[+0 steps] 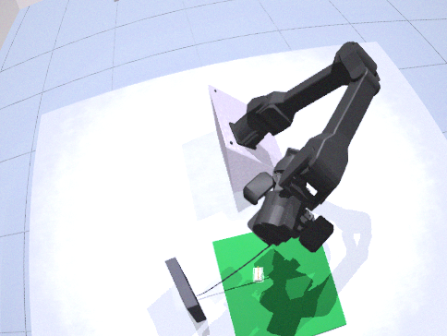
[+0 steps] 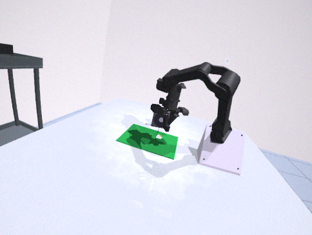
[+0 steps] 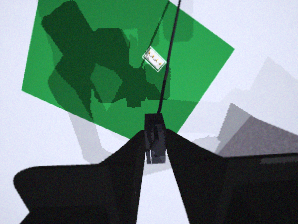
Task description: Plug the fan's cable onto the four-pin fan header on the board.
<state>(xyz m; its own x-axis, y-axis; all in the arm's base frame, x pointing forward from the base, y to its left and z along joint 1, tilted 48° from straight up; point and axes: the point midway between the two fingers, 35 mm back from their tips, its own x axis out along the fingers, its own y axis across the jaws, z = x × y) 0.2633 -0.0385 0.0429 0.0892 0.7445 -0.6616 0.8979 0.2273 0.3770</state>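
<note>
The green board lies 7 cm ahead of my gripper tip, 4 cm to the right of it and 13 cm below it. Round my gripper tip: white four-pin header (2 cm ahead, 7 cm to the right, 12 cm below); then dark fan plug (1 cm to the left); then dark fan (3 cm ahead, 22 cm to the right, 6 cm below).
</note>
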